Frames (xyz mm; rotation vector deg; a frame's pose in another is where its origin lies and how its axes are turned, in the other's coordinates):
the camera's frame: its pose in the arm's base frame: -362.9 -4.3 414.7 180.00 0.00 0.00
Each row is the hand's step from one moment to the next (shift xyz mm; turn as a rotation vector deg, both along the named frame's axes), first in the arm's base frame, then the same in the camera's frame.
Working: the arm's base frame: its pose in the camera's frame: 362.9 -4.3 414.7 180.00 0.00 0.00

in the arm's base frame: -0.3 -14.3 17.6 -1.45 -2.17 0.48
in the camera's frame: -0.3 14.3 -17.6 -1.45 2.17 -0.48
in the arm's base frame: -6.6 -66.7 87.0 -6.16 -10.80 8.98
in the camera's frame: -6.6 66.7 -87.0 -6.16 10.80 -8.98
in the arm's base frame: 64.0 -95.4 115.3 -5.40 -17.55 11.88
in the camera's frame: 64.0 95.4 -115.3 -5.40 17.55 -11.88
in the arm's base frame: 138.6 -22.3 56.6 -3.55 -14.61 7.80
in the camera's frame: 138.6 22.3 -56.6 -3.55 14.61 -7.80
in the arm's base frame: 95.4 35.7 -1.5 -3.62 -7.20 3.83
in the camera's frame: 95.4 -35.7 1.5 -3.62 7.20 -3.83
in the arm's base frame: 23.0 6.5 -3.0 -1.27 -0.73 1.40
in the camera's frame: 23.0 -6.5 3.0 -1.27 0.73 -1.40
